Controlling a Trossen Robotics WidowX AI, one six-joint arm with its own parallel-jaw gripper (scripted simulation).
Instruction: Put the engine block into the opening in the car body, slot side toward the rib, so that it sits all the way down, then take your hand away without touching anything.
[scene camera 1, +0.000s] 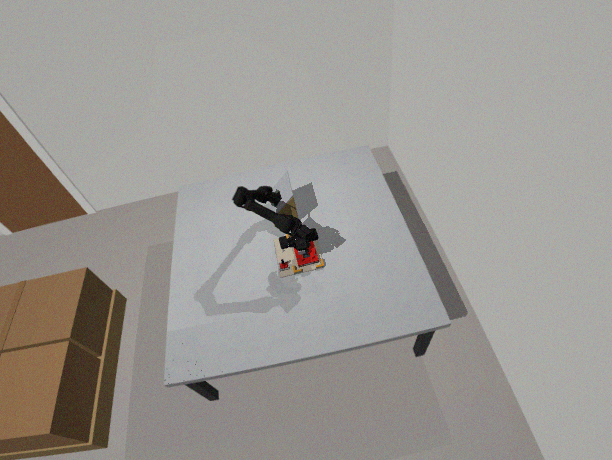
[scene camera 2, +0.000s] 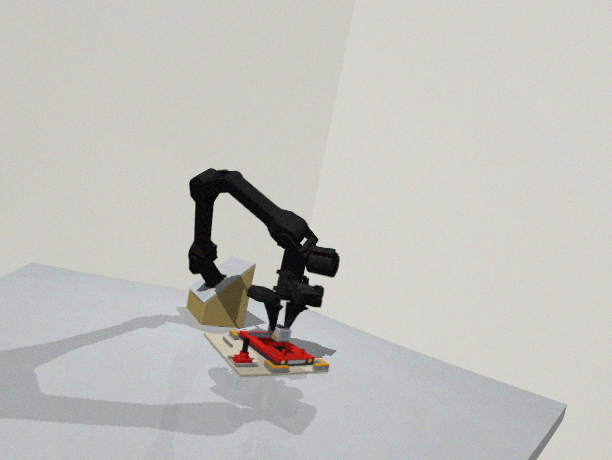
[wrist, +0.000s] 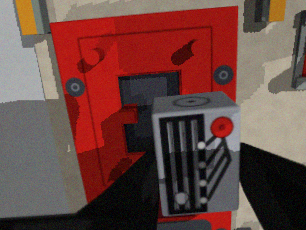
The gripper (scene camera 2: 279, 331) carries a grey engine block (wrist: 202, 176). Also in view: a red car body (scene camera 2: 279, 353).
The red car body shows as well in the wrist view (wrist: 111, 68). The gripper is seen too in the wrist view (wrist: 194, 155).
